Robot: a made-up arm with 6 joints.
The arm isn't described. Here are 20 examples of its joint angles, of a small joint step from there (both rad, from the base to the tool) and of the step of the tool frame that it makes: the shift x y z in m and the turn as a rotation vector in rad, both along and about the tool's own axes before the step.
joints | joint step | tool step
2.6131 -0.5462 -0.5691 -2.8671 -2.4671 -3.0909 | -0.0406 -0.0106 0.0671 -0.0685 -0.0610 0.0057 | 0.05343 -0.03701 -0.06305 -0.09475 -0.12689 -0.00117
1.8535 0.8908 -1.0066 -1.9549 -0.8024 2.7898 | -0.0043 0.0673 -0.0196 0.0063 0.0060 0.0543 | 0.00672 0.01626 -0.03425 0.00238 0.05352 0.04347
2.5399 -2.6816 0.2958 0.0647 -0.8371 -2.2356 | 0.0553 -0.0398 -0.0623 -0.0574 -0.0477 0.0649 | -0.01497 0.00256 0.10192 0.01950 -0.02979 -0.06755
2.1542 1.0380 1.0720 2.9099 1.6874 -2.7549 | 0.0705 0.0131 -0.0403 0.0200 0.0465 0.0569 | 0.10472 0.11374 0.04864 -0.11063 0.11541 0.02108
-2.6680 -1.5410 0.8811 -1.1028 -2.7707 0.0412 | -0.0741 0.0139 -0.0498 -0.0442 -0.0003 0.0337 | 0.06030 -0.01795 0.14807 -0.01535 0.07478 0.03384
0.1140 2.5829 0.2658 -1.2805 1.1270 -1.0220 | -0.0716 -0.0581 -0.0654 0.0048 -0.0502 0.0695 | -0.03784 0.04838 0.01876 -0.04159 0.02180 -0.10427
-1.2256 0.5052 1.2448 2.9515 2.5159 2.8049 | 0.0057 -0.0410 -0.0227 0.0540 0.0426 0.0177 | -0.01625 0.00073 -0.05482 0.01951 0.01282 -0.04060
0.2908 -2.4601 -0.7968 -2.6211 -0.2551 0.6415 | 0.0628 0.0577 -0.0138 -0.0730 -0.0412 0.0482 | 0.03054 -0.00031 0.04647 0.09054 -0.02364 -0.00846
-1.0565 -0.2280 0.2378 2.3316 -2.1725 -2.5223 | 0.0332 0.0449 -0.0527 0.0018 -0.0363 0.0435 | -0.11044 -0.06176 -0.02854 -0.09067 0.03094 0.04725
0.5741 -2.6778 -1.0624 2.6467 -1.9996 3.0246 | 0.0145 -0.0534 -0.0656 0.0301 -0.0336 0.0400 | -0.04136 -0.03168 0.05232 -0.03880 -0.02131 0.01888
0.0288 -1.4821 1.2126 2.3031 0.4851 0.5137 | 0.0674 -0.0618 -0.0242 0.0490 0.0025 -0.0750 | -0.10448 0.08363 -0.11017 0.06331 0.04986 0.05146
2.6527 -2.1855 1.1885 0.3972 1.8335 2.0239 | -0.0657 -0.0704 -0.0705 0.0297 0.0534 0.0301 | 0.12103 -0.03285 0.08159 0.03027 0.03807 -0.06915
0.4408 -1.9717 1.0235 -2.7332 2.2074 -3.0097 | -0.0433 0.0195 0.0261 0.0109 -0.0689 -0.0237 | -0.01924 0.08871 0.00076 0.00319 -0.08733 -0.04559
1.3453 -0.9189 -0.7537 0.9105 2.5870 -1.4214 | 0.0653 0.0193 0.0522 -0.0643 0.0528 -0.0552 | -0.00185 -0.03610 0.02689 -0.00270 -0.06649 0.11599
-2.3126 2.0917 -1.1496 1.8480 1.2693 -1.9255 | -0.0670 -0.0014 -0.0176 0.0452 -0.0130 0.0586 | 0.01891 0.00176 -0.01841 -0.07846 0.06383 0.03698
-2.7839 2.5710 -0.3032 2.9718 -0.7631 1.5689 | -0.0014 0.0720 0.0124 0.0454 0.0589 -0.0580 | 0.02094 -0.08943 0.00683 0.01950 0.02103 -0.11875
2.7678 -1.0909 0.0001 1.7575 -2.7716 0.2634 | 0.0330 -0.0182 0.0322 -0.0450 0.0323 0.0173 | 0.04382 -0.05390 0.01389 -0.06682 -0.05746 0.06327
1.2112 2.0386 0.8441 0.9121 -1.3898 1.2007 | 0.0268 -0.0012 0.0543 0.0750 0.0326 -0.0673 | -0.08557 -0.01319 -0.01913 0.08594 0.06805 -0.10897
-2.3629 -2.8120 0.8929 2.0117 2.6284 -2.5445 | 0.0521 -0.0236 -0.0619 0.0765 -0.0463 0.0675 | -0.00815 -0.02050 -0.05371 0.04935 -0.05150 -0.04500
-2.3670 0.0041 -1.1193 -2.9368 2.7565 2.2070 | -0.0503 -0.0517 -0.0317 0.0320 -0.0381 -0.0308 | 0.03068 0.00999 0.02571 0.02896 -0.00699 0.05984
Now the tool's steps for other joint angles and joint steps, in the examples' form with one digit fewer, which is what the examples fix.
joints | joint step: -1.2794 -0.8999 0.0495 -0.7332 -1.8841 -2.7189 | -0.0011 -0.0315 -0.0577 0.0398 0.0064 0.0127
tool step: 0.0241 0.0026 0.0372 0.0165 -0.0257 0.0249
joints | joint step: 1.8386 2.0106 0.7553 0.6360 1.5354 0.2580 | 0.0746 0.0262 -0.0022 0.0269 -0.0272 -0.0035
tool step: 0.0326 0.1140 0.0045 0.0335 0.0099 0.1057
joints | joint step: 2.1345 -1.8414 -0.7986 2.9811 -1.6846 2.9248 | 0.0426 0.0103 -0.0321 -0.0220 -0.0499 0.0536
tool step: -0.0235 -0.0274 0.0037 -0.0471 -0.0155 -0.0579
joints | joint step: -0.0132 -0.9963 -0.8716 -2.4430 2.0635 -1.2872 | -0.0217 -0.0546 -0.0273 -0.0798 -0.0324 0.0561
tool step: 0.0168 0.0240 0.0173 -0.0613 -0.0672 -0.0645
